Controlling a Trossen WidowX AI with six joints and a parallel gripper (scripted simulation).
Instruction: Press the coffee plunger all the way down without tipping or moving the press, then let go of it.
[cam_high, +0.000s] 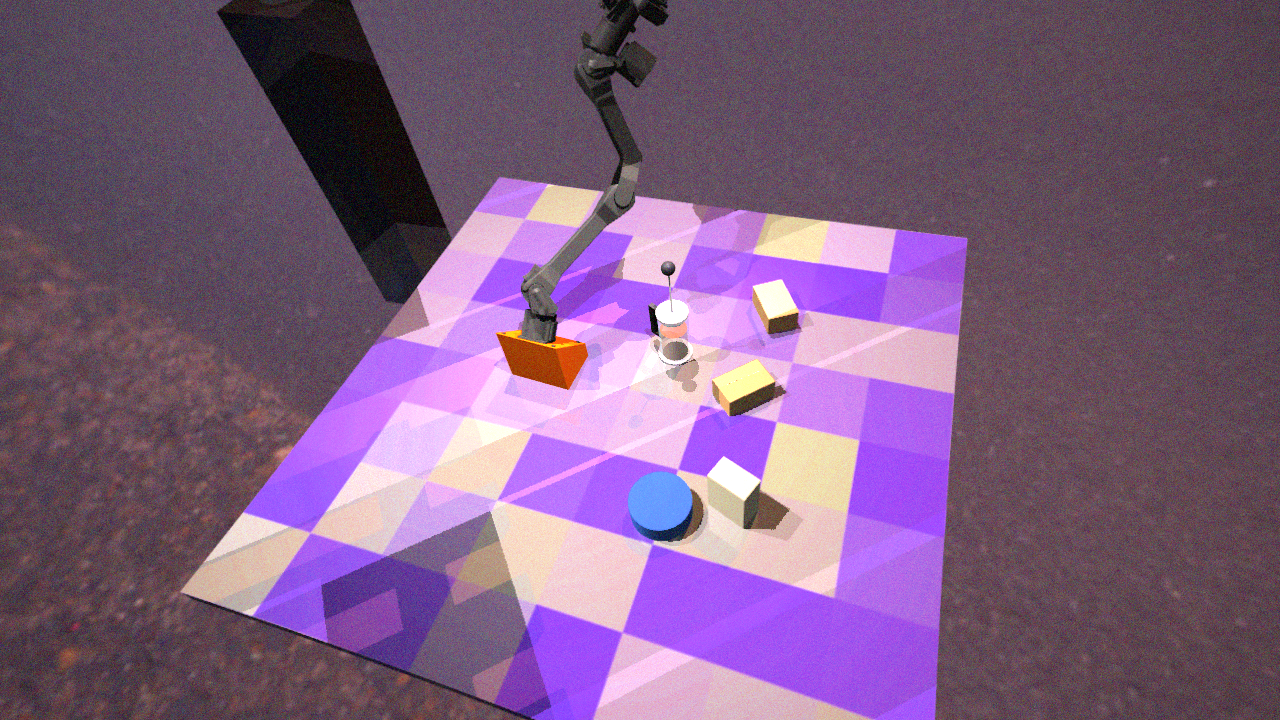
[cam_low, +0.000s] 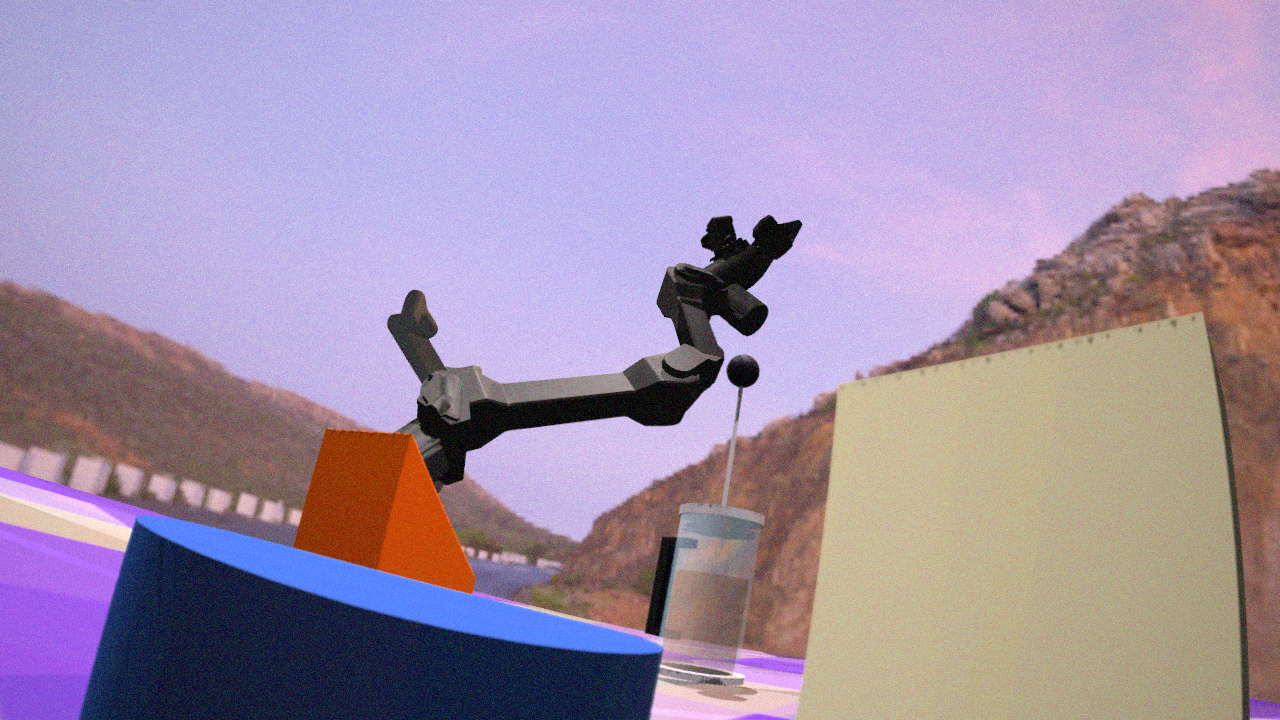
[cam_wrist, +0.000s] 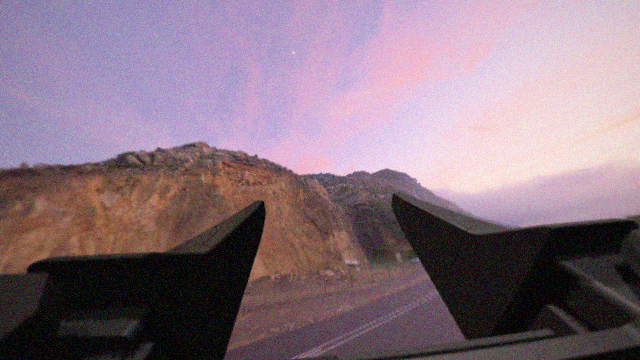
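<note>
The coffee press is 7 cm ahead of my gripper tip, 39 cm to the right of it and 55 cm below it. From my gripper tip the other things lie so: blue cylinder 16 cm ahead, 78 cm to the right, 66 cm below.
</note>
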